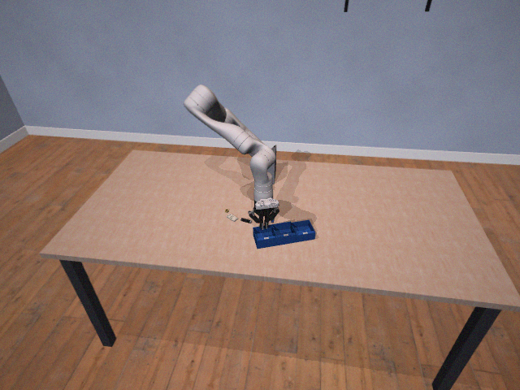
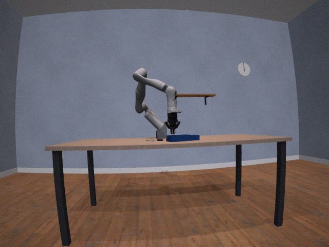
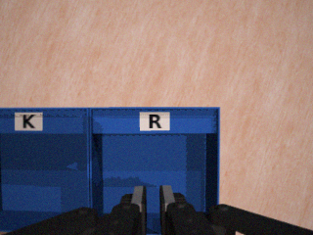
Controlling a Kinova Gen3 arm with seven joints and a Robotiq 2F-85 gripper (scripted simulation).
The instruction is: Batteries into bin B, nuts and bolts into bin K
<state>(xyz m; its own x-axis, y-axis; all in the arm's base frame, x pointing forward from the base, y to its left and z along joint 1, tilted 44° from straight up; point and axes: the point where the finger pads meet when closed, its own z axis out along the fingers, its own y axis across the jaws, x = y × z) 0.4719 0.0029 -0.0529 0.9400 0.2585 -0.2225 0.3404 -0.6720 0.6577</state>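
Right now my hand is 10 mm past the blue bin, 80 mm to the right of it and 50 mm above it. Also, from my hand: red die (100 mm behind, 30 mm to the right, 70 mm below); then grey nut (100 mm behind, 80 mm to the left, 70 mm below); then blue battery (120 mm behind, 30 mm to the left, 70 mm below).
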